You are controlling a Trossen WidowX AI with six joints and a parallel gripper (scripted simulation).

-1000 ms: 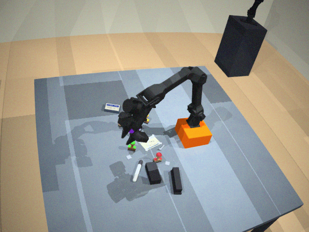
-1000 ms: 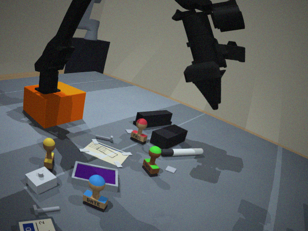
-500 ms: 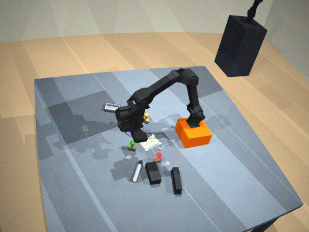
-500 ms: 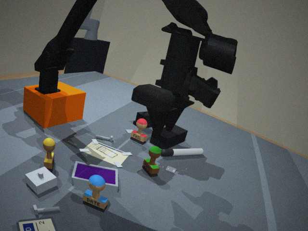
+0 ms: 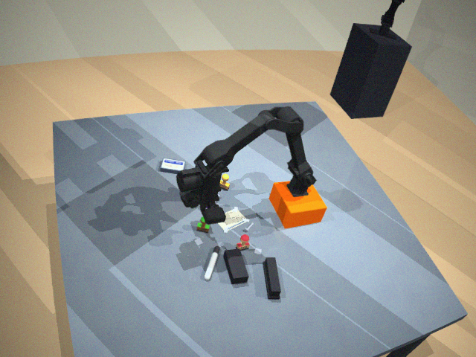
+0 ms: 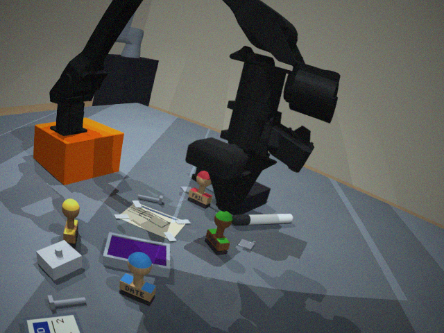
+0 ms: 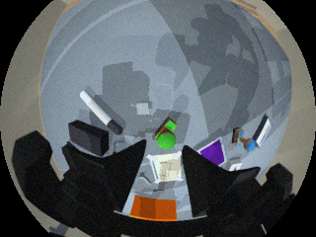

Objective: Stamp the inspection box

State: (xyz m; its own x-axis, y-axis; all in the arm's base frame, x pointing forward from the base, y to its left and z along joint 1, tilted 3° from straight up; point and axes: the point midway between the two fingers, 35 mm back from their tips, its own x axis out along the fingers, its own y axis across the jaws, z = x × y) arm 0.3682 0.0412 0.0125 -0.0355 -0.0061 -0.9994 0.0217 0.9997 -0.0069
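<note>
The green stamp is 6 cm below my gripper tip. Round my gripper tip: card (12 cm behind, 3 cm to the right, 8 cm below); white marker (12 cm to the left, 7 cm below); purple ink pad (6 cm behind, 13 cm to the right, 7 cm below).
</note>
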